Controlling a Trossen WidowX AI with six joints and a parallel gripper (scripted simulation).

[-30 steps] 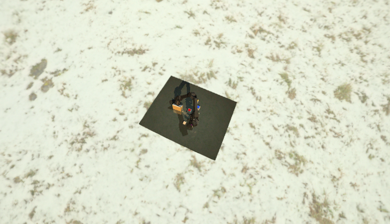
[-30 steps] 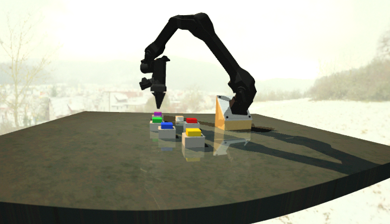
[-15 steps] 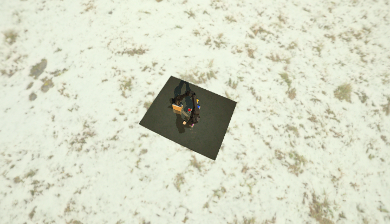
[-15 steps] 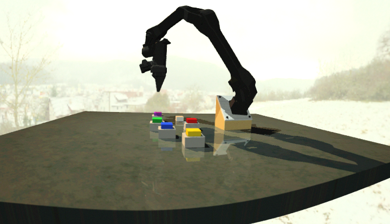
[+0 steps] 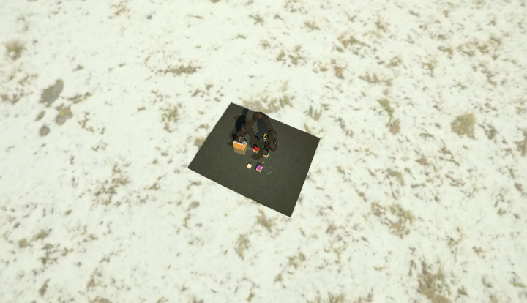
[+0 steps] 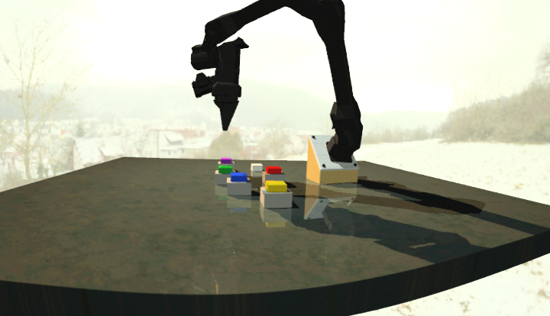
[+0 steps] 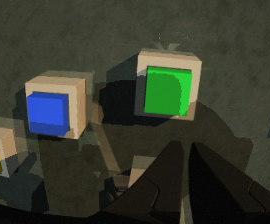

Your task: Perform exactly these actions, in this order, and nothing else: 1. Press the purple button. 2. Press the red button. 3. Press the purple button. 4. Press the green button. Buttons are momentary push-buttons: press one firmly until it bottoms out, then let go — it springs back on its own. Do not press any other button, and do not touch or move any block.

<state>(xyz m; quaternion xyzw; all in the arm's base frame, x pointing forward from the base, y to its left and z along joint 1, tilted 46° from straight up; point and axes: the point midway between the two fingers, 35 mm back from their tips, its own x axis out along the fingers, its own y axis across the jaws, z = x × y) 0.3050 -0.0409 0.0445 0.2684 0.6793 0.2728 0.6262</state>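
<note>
My gripper tip is 9 cm above the green button. Round my gripper tip: red button 12 cm behind, 1 cm to the left, 9 cm below; then purple button 1 cm behind, 16 cm to the right, 9 cm below; then blue button 3 cm behind, 10 cm to the left, 9 cm below.
</note>
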